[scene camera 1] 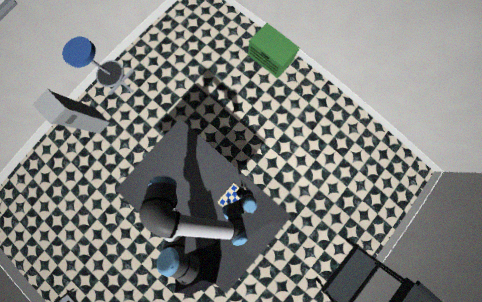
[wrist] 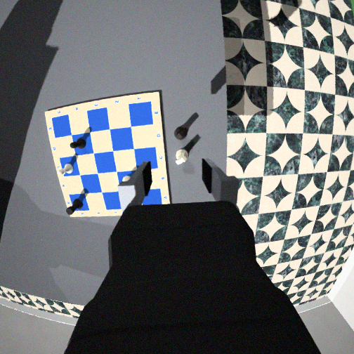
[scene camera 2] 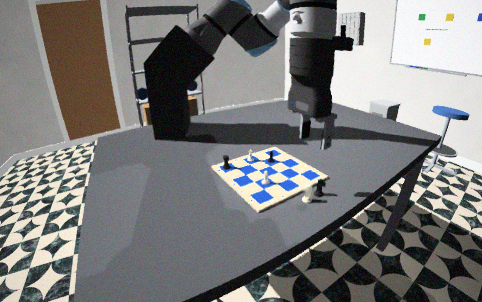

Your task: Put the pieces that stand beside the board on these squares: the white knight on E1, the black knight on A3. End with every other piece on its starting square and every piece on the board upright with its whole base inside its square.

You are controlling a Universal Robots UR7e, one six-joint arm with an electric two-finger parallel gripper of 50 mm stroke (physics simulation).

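Frame: origin at the arm's base, x ahead, y left, z up, level; centimetres.
Where they show: gripper, fingertip midpoint: [scene camera 2: 314,142]; arm's base, link origin: [scene camera 1: 188,268] [scene camera 2: 197,43].
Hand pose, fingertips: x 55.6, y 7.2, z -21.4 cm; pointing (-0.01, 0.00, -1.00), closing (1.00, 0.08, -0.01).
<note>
Things, the pixels of their top centre, and the offset from my fingertips. Level surfaces: height alone.
- white knight, top centre: [scene camera 2: 309,185] dx +1.0, dy -0.9, dz -9.1 cm
- black knight, top centre: [scene camera 2: 321,179] dx +0.7, dy +3.1, dz -9.1 cm
- board, top centre: [scene camera 2: 268,171] [scene camera 1: 235,200] dx -12.8, dy -2.4, dz -12.5 cm
- dark grey table, surface height: dz -13.1 cm
The white knight [scene camera 2: 308,194] [wrist: 181,156] and black knight [scene camera 2: 320,188] [wrist: 181,132] stand upright on the table, close together beside the board [scene camera 1: 230,196] [scene camera 2: 260,209] [wrist: 142,136]. My gripper [scene camera 2: 315,140] [wrist: 176,170] is open and empty, high above the table. In the wrist view the white knight shows just beyond the gap between the fingers. Squares E1 [wrist: 141,113] and A3 [wrist: 112,200] are bare. On the board a black piece [wrist: 78,143] is on D4, a white piece [wrist: 66,169] on C5, a black piece [wrist: 75,206] on A5, and a partly hidden white piece [wrist: 127,177] on B2.
The dark grey table [scene camera 1: 260,225] [scene camera 2: 175,225] [wrist: 125,50] has its edge a short way past the two knights. A blue stool [scene camera 1: 78,51] [scene camera 2: 450,112] and a green cabinet [scene camera 1: 274,49] stand away from the table. The arm's shadow lies across the table.
</note>
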